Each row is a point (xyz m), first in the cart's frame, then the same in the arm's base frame.
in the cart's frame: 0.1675 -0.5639 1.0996
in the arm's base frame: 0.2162 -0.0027 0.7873
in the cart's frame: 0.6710 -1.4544 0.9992
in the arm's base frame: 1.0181 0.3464 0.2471
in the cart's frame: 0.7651 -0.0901 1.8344
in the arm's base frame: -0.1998 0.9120 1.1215
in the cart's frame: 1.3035 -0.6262 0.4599
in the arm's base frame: 0.0501 0.5461 -0.3852
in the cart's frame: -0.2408 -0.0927 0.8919
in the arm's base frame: -0.2333 -0.4549 0.9466
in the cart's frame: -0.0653 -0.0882 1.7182
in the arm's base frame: -0.1273 0.1699 1.5051
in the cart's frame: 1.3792 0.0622 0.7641
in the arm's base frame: -0.5860 0.7860 -0.0536
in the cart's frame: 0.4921 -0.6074 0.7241
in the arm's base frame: 0.1637 0.0416 0.2938
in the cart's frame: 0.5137 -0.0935 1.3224
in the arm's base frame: -0.2489 0.4090 0.8570
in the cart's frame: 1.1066 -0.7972 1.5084
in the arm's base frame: 0.4047 0.9981 0.5299
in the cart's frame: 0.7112 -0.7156 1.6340
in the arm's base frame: 0.3885 0.7505 0.8722
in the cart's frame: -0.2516 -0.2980 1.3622
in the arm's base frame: 0.0433 -0.1894 1.2878
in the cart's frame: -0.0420 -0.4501 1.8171
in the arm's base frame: 0.2407 0.2461 1.5008
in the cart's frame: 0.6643 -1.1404 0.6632
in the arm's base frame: 0.6579 0.1452 0.0439
